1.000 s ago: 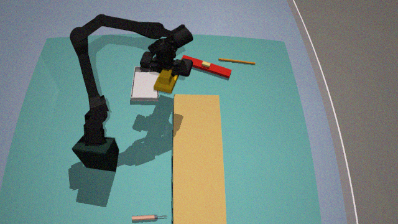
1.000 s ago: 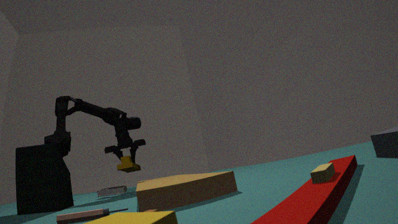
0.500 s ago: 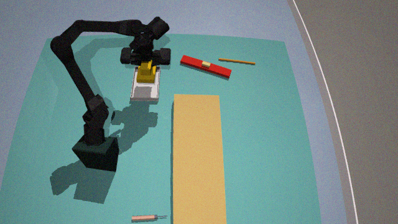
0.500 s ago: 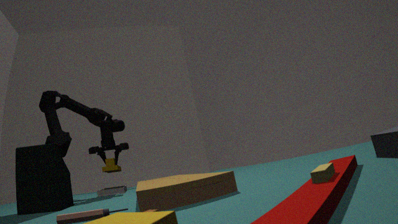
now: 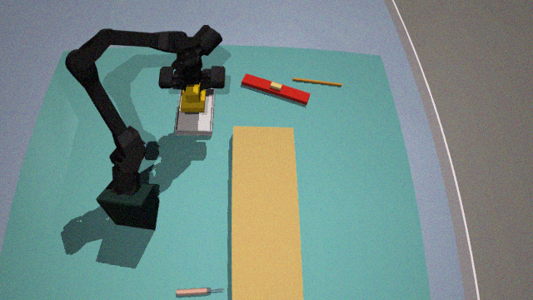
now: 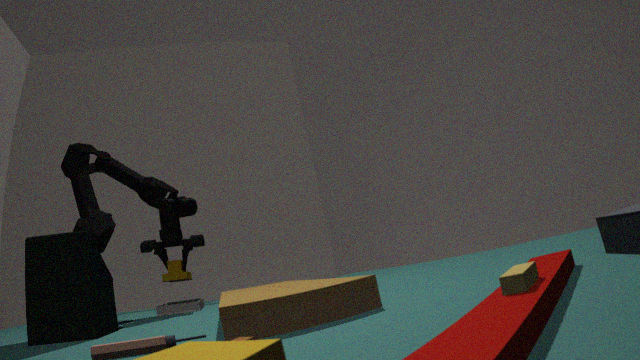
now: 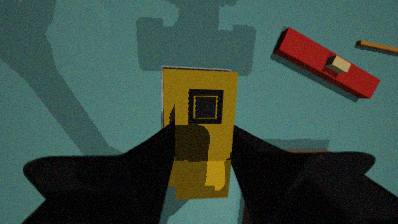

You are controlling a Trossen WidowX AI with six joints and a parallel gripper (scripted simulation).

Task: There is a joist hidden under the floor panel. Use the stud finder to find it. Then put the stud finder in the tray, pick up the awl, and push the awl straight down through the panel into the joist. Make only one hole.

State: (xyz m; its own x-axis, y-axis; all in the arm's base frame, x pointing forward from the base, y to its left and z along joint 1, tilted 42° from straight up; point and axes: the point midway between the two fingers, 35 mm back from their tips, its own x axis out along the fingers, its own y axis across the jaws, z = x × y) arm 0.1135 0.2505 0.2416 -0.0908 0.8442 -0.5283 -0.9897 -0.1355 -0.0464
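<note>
The tray lies 100 mm below my gripper tip and 10 mm to the right of it. From my gripper tip the other things lie so: thin orange pencil 390 mm ahead, 190 mm to the left, 110 mm below; then stud finder 20 mm above, 10 mm to the left; then square indicator 30 mm above, 20 mm to the left.
</note>
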